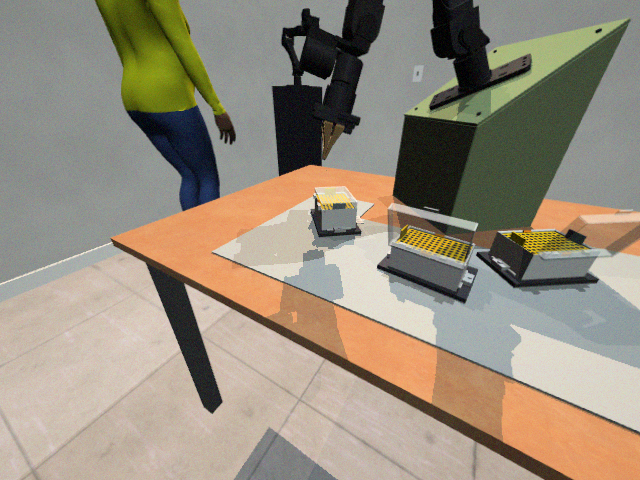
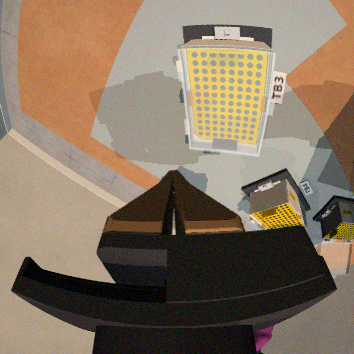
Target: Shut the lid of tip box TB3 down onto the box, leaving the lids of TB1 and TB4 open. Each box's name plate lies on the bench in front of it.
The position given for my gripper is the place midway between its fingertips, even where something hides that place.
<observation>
my gripper: image 1 323, 159; image 2 173, 177
</observation>
